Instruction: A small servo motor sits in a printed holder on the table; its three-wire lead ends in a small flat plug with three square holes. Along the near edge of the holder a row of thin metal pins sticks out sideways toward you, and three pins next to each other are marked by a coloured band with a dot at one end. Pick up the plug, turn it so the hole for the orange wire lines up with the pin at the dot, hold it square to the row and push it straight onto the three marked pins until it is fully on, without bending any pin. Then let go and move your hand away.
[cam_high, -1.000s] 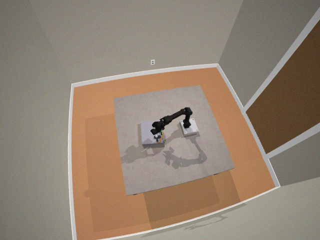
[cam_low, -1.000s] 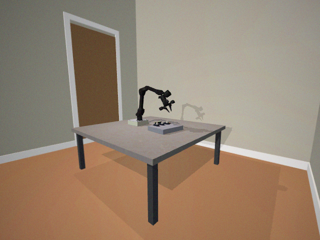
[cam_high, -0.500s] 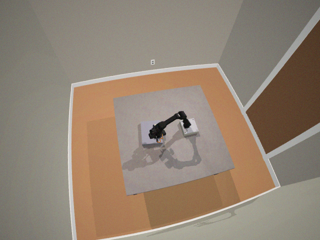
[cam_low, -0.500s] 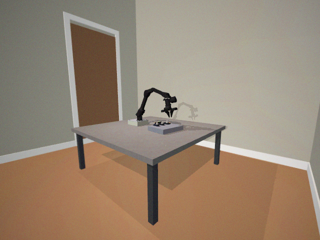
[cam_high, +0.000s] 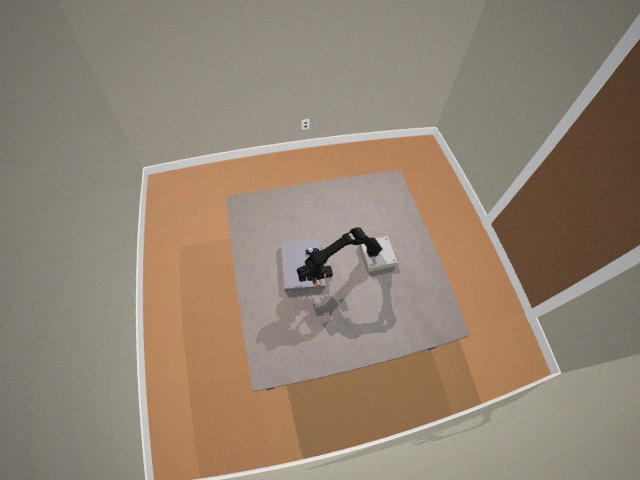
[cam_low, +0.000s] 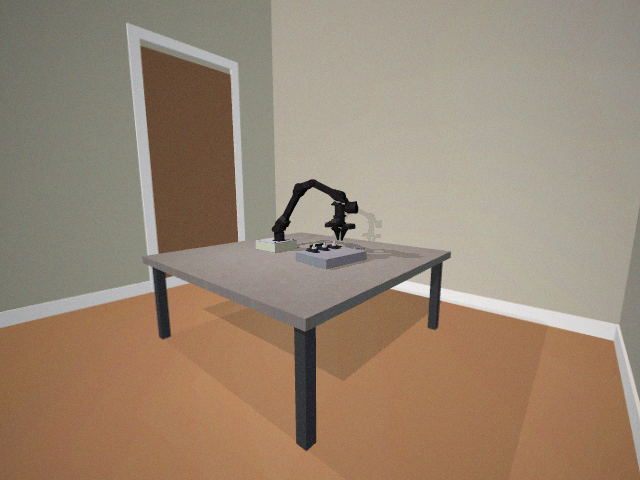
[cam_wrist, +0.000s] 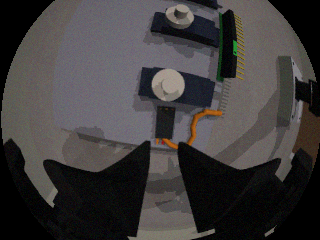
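My gripper tip is now 70 mm past the green band, 100 mm to the left of it and 10 mm above it. Round my gripper tip: grey printed holder: 90 mm ahead, 130 mm to the right, 60 mm below.
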